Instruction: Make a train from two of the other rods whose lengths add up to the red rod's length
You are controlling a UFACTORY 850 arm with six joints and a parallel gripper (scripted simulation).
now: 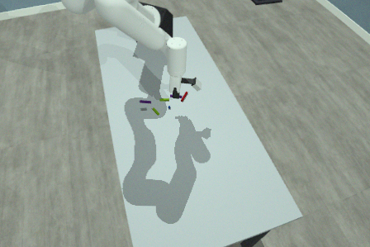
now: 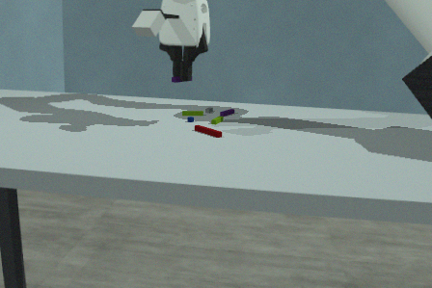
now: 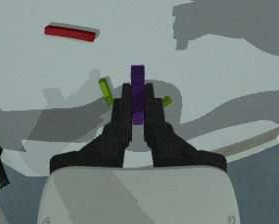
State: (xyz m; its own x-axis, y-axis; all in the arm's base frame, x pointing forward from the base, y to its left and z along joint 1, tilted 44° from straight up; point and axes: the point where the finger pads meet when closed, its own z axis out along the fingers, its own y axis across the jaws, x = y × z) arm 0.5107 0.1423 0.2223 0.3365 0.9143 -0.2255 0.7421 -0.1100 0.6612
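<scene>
The blue rod lies 2 cm behind my hand, 3 cm to the right of it and 11 cm below it. The rest, counted from my hand: red rod 7 cm behind, 7 cm to the left, 11 cm below; grey rod 4 cm behind, 16 cm to the right, 11 cm below.
</scene>
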